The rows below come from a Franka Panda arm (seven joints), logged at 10 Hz.
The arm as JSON. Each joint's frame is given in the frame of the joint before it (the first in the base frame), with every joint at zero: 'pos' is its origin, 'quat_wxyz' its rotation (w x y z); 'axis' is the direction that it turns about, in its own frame. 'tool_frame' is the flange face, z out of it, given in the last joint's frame.
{
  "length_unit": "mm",
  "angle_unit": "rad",
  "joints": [
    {
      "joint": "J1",
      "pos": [
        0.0,
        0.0,
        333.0
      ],
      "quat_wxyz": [
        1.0,
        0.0,
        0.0,
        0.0
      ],
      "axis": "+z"
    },
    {
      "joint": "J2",
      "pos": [
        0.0,
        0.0,
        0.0
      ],
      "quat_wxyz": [
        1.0,
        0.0,
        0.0,
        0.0
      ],
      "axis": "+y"
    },
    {
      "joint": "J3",
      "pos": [
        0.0,
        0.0,
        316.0
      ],
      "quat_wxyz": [
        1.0,
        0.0,
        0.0,
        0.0
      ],
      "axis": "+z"
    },
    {
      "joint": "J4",
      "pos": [
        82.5,
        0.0,
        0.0
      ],
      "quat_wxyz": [
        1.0,
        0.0,
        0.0,
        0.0
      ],
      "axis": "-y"
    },
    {
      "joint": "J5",
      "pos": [
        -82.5,
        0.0,
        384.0
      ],
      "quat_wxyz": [
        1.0,
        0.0,
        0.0,
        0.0
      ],
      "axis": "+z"
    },
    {
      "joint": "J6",
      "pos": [
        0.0,
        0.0,
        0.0
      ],
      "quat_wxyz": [
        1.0,
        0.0,
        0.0,
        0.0
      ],
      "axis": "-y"
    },
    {
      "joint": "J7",
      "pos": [
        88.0,
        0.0,
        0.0
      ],
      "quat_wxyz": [
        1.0,
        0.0,
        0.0,
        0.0
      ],
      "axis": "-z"
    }
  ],
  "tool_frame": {
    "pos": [
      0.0,
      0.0,
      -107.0
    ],
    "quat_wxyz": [
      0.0,
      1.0,
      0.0,
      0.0
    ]
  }
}
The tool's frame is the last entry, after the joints.
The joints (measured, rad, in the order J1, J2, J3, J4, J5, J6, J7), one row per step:
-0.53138, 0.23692, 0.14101, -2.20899, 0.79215, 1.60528, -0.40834
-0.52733, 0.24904, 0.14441, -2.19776, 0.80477, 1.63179, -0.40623
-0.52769, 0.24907, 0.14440, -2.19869, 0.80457, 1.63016, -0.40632
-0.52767, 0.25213, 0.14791, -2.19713, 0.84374, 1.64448, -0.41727
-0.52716, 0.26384, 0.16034, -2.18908, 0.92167, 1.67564, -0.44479
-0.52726, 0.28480, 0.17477, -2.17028, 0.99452, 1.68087, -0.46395
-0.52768, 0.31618, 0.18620, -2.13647, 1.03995, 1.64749, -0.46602
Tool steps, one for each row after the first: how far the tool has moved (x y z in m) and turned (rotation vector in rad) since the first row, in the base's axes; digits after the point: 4 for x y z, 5 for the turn. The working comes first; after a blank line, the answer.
Tool pose at each row, in the base's axes (x y z in m, rotation vector in rad; the steps are taken from these numbers as rounded here):
0.4602, -0.1089, 0.2653, -2.04472, 0.38301, 0.50587
0.4671, -0.1089, 0.2631, -2.05236, 0.39554, 0.48182
0.4666, -0.1087, 0.2628, -2.05083, 0.39532, 0.48398
0.4715, -0.1071, 0.2634, -2.03072, 0.40536, 0.44446
0.4832, -0.1024, 0.2638, -1.99223, 0.41639, 0.36490
0.4955, -0.0959, 0.2643, -1.93824, 0.41938, 0.31334
0.5070, -0.0893, 0.2652, -1.87765, 0.40591, 0.31018

0.0069, 0.0000, -0.0022, -0.01056, -0.01244, -0.01649
0.0064, 0.0002, -0.0025, -0.00906, -0.01090, -0.01583
0.0113, 0.0018, -0.0019, 0.00705, -0.03364, -0.04477
0.0230, 0.0065, -0.0015, 0.03882, -0.08376, -0.09677
0.0353, 0.0130, -0.0010, 0.08718, -0.11676, -0.13626
0.0468, 0.0196, -0.0001, 0.14836, -0.12146, -0.14591

